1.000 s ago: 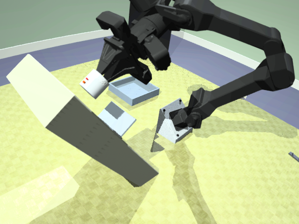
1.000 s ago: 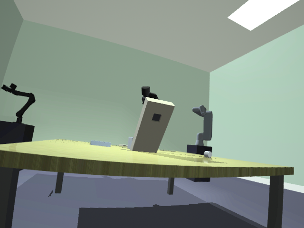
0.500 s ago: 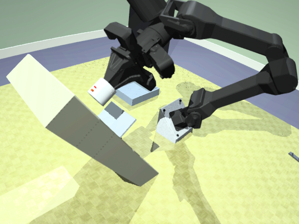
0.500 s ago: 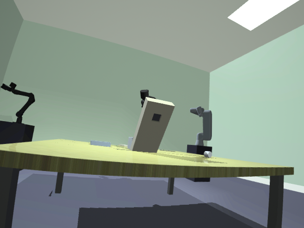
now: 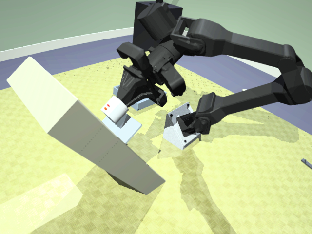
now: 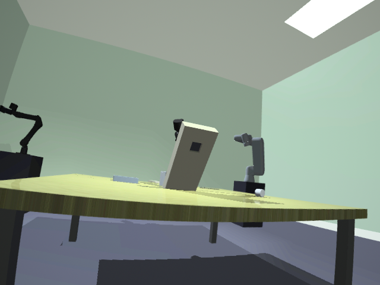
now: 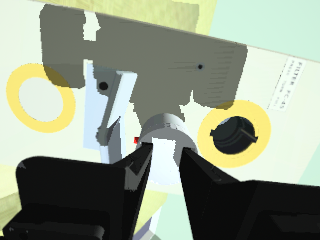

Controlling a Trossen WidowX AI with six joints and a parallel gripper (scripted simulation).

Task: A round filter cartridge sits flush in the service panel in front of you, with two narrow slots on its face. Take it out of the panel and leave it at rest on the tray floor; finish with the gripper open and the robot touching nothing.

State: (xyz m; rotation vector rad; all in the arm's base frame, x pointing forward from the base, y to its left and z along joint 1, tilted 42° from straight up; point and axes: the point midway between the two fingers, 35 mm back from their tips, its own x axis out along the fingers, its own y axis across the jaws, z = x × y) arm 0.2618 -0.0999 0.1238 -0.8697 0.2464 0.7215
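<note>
My gripper tip is 1 cm short of the round filter cartridge and 1 cm above it. From my gripper tip the other things lie so: cream service panel (5 cm ahead, 1 cm to the left, 5 cm below); then tray (31 cm behind, 29 cm to the right, 21 cm below).
</note>
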